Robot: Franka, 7 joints.
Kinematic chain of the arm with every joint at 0, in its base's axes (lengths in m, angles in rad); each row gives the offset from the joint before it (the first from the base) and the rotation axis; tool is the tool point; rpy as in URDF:
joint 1: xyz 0 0 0.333 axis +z
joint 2: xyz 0 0 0 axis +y
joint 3: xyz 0 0 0.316 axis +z
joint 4: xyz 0.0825 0 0 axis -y
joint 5: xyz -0.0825 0 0.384 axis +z
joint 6: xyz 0 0 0 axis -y
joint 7: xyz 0.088 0 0 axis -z
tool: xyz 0 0 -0.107 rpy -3.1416 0 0
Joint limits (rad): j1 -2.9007..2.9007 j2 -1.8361..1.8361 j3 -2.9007..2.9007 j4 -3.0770..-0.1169 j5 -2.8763..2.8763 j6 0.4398..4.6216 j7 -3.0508..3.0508
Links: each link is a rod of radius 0.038 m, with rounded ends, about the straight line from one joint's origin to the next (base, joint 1, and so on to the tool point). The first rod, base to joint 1, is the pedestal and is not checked.
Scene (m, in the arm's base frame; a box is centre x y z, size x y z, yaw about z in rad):
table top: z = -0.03
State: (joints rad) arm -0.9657 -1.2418 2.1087 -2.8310 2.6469 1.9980 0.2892
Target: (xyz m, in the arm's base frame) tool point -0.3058 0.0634 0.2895
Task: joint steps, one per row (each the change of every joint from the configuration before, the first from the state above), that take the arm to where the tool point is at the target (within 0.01 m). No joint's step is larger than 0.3 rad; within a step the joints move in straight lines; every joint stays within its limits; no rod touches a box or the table.
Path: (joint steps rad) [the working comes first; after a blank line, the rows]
Joints at the target: -0.2193 0.2000 2.8153 -3.0630 2.2563 1.2587 0.2892
Straight joint move there: clear.

1: 0.1493 0.2884 0.1413 -0.0464 -0.0781 -0.1479 0.0000
2: 0.1492 0.2883 0.1413 -0.0464 -0.0781 -0.1478 0.0000
3: 0.1493 0.2884 0.1413 -0.0464 -0.0782 -0.1479 0.0000
4: 0.1493 0.2883 0.1414 -0.0464 -0.0781 -0.1478 0.0000
5: 0.1493 0.2884 0.1413 -0.0464 -0.0781 -0.1479 0.0000

